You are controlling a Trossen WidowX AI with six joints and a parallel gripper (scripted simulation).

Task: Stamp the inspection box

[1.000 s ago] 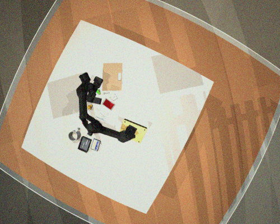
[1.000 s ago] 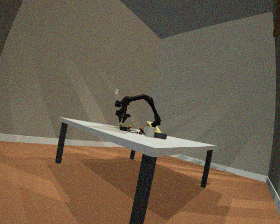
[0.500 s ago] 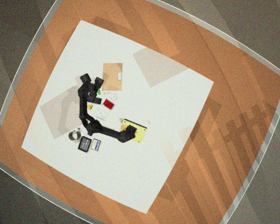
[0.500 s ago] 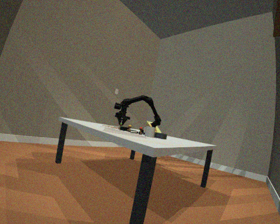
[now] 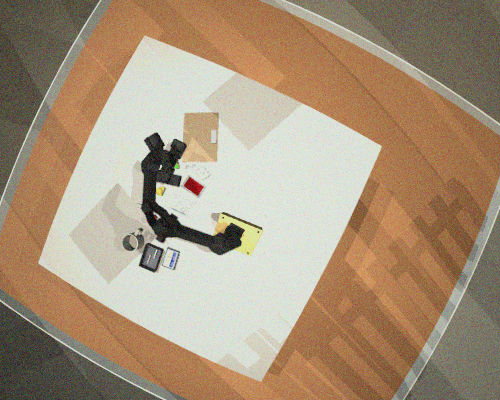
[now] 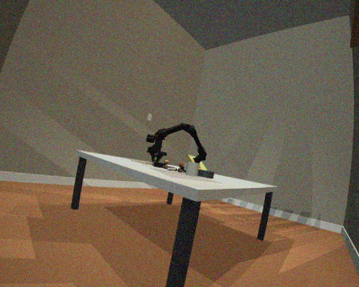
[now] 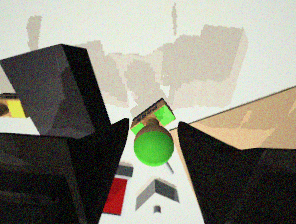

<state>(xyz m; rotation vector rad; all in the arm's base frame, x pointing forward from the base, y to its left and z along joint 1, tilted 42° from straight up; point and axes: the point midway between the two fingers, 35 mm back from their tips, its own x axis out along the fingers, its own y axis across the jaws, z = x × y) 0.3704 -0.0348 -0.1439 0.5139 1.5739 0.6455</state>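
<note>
The red ink pad lies 12 cm behind my gripper tip, 5 cm to the left of it and 2 cm below it. From my gripper tip the other things lie so: yellow-knobbed stamp 14 cm to the left; lined paper slip 11 cm behind, 15 cm to the left, 3 cm below; dark grey block 8 cm to the left, 1 cm below.
</note>
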